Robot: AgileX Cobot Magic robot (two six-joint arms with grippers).
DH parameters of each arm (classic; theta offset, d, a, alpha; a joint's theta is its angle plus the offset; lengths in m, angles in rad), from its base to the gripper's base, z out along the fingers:
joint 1: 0 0.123 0 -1.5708
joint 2: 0.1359 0 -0.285 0
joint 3: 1.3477 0 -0.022 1.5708
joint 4: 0 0.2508 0 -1.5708
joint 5: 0 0 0.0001 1.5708
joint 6: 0 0.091 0 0
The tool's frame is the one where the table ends.
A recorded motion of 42 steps. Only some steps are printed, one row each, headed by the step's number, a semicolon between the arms.
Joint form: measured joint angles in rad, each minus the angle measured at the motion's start. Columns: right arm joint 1, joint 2, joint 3, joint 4, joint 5, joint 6; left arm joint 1, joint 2, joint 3, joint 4, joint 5, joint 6.
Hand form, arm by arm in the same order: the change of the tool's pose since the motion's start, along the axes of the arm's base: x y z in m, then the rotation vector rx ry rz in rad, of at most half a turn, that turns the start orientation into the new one. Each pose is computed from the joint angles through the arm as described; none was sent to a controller.
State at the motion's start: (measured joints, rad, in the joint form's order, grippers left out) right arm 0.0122 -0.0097 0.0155 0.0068 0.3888 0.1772; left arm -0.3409 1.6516 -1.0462 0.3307 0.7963 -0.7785
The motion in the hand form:
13: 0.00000 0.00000 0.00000 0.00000 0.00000 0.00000; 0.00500 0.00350 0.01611 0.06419 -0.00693 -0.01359
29: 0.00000 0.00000 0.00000 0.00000 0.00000 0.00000; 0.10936 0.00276 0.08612 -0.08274 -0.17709 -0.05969
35: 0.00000 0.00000 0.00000 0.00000 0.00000 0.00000; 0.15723 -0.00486 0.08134 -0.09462 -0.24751 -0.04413
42: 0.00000 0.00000 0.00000 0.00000 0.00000 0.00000; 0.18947 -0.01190 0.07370 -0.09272 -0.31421 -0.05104
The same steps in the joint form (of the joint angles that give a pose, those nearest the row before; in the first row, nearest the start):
13: 0.0000 0.0000 0.0000 0.0000 0.0000 0.0000; 0.0000 -0.0061 -0.0570 0.0520 0.0791 0.0147
29: 0.0000 0.0000 0.0000 0.0000 0.0000 0.0000; 0.1134 0.2401 -0.6606 -0.1609 0.1775 0.2899
35: 0.0000 0.0000 0.0000 0.0000 0.0000 0.0000; 0.1195 0.4194 -0.9132 -0.1541 0.1816 0.2772
42: 0.0000 0.0000 0.0000 0.0000 0.0000 0.0000; 0.1178 0.5548 -1.1034 -0.1384 0.1712 0.2772

